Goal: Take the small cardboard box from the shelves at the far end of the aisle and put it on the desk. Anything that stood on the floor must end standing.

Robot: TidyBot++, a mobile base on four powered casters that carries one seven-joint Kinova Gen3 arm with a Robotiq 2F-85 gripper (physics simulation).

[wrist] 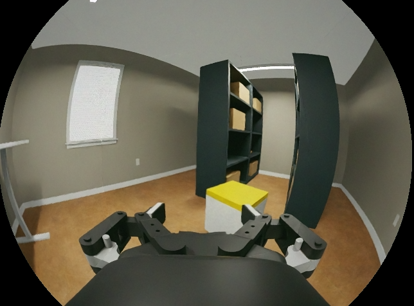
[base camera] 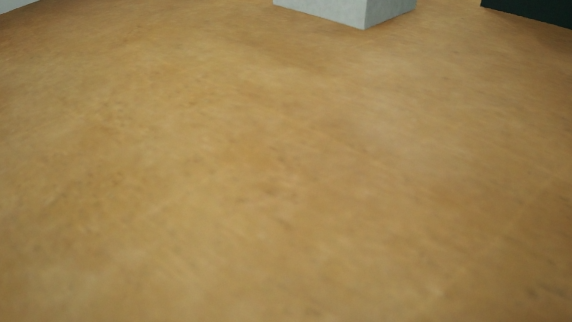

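Frame: origin at the arm's base, x back, y right, z up, level; metres.
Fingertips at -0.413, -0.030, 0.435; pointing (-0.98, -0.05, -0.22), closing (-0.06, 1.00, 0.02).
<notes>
A point is followed by its place in that frame, as x, y, z.
My gripper [wrist: 202, 212] is open and empty, held level in front of the camera, far from the shelves. A dark shelf unit [wrist: 212, 130] stands beyond it, left of the aisle, with cardboard boxes on several shelves: two upper boxes [wrist: 237, 119] [wrist: 240, 92] in the near bay and others [wrist: 257, 104] [wrist: 253, 167] in the far bay. A tiny brown thing shows on a middle shelf of the far bay, too small to tell if it is the small cardboard box. A white frame [wrist: 40, 236] with a foot, perhaps part of the desk, is at the far left of the wrist view.
A white bin [base camera: 325, 9] @(-1.148, 0.122, -0.365) [wrist: 217, 215] with a yellow lid [wrist: 236, 193] stands upright on the floor before the aisle. A second dark shelf unit [base camera: 540, 7] @(-1.264, 1.008, -0.345) [wrist: 316, 140] stands to the right. Walls with a white baseboard [wrist: 107, 188] enclose the room, with a window [wrist: 95, 102] at the left.
</notes>
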